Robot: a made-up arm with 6 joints. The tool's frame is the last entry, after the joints. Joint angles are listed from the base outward.
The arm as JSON. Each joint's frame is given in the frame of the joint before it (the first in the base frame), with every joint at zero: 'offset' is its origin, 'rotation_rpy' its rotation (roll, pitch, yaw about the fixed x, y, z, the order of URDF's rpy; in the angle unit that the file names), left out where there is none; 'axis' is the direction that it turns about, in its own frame. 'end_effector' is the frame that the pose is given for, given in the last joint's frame.
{
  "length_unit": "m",
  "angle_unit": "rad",
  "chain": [
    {
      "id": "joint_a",
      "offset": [
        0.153,
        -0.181,
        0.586
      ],
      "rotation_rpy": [
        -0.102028,
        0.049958,
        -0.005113
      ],
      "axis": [
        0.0,
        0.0,
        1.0
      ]
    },
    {
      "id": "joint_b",
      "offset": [
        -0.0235,
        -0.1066,
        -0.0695
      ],
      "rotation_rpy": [
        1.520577,
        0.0,
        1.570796
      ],
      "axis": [
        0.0,
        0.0,
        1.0
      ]
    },
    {
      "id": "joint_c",
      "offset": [
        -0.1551,
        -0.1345,
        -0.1
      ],
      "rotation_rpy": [
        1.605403,
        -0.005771,
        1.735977
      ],
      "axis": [
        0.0,
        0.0,
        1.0
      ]
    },
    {
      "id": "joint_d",
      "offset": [
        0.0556,
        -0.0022,
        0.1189
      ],
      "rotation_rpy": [
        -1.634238,
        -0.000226,
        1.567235
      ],
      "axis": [
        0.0,
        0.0,
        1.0
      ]
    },
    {
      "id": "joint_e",
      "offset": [
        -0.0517,
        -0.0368,
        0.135
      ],
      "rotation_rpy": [
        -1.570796,
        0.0,
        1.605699
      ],
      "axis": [
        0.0,
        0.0,
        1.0
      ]
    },
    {
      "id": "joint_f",
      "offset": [
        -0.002,
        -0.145,
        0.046
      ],
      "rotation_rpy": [
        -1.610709,
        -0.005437,
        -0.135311
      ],
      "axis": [
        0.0,
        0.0,
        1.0
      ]
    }
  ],
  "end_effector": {
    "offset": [
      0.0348,
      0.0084,
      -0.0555
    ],
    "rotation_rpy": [
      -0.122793,
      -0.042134,
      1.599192
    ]
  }
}
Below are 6 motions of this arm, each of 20 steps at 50 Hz.
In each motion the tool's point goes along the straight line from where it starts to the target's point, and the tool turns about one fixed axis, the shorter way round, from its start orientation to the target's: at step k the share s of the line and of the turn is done. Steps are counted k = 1, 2, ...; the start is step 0. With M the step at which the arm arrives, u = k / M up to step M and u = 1 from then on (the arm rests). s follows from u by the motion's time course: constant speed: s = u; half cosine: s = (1 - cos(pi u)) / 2; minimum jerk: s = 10 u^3 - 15 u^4 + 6 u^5.
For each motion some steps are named. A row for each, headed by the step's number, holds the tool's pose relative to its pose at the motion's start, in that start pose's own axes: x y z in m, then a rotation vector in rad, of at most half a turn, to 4 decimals.
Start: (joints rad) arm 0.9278 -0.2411 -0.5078 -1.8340 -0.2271 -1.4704
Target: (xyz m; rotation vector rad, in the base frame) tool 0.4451 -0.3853 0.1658 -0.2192 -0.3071 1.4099
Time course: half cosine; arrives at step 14
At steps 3, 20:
3: 0.0079 -0.0009 -0.0030 0.0091 -0.0096 0.0135
20: 0.0729 -0.0086 -0.0278 0.0831 -0.0883 0.1242

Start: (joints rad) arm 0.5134 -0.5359 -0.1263 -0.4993 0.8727 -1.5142
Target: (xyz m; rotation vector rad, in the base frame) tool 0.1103 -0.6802 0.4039 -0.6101 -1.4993 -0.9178
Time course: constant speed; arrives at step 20
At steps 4, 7, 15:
4: 0.0008 -0.0180 0.0166 -0.0408 -0.0476 -0.1049
7: 0.0014 -0.0315 0.0290 -0.0714 -0.0832 -0.1835
15: 0.0030 -0.0675 0.0622 -0.1530 -0.1784 -0.3932

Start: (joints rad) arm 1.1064 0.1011 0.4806 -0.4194 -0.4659 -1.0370
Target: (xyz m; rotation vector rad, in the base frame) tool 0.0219 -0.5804 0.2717 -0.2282 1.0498 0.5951
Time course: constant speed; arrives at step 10
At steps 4, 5, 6, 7, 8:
4: 0.0018 0.0017 0.0008 -0.0087 0.0073 0.0430
5: 0.0023 0.0022 0.0009 -0.0108 0.0091 0.0538
6: 0.0027 0.0026 0.0011 -0.0130 0.0110 0.0645
7: 0.0032 0.0030 0.0013 -0.0152 0.0128 0.0753
8: 0.0036 0.0035 0.0015 -0.0173 0.0146 0.0860

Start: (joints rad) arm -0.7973 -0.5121 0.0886 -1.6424 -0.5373 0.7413
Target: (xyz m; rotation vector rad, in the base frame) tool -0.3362 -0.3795 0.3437 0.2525 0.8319 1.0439
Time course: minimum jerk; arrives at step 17
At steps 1, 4, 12, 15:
1: -0.0002 0.0001 0.0001 -0.0001 0.0007 -0.0008
4: -0.0081 0.0053 0.0054 -0.0044 0.0326 -0.0364
12: -0.0768 0.0505 0.0515 -0.0415 0.3110 -0.3465
15: -0.0897 0.0589 0.0601 -0.0485 0.3632 -0.4047

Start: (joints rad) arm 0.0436 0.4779 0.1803 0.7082 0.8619 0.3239
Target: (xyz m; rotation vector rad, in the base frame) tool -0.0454 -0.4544 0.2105 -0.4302 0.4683 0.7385
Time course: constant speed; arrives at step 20
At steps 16, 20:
16: 0.1097 -0.1342 -0.0077 -0.2666 -0.1659 0.5628
20: 0.1372 -0.1677 -0.0096 -0.3332 -0.2074 0.7035

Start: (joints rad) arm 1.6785 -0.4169 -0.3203 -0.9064 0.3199 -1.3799
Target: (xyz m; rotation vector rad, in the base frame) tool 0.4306 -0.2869 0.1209 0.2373 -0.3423 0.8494
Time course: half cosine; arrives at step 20
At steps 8, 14, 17, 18, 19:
8: -0.0265 0.0337 0.0000 0.0617 0.0726 -0.1324
14: -0.0609 0.0775 0.0001 0.1418 0.1668 -0.3042
17: -0.0725 0.0923 0.0001 0.1689 0.1987 -0.3623
18: -0.0748 0.0952 0.0001 0.1743 0.2050 -0.3738
19: -0.0762 0.0970 0.0001 0.1776 0.2088 -0.3808

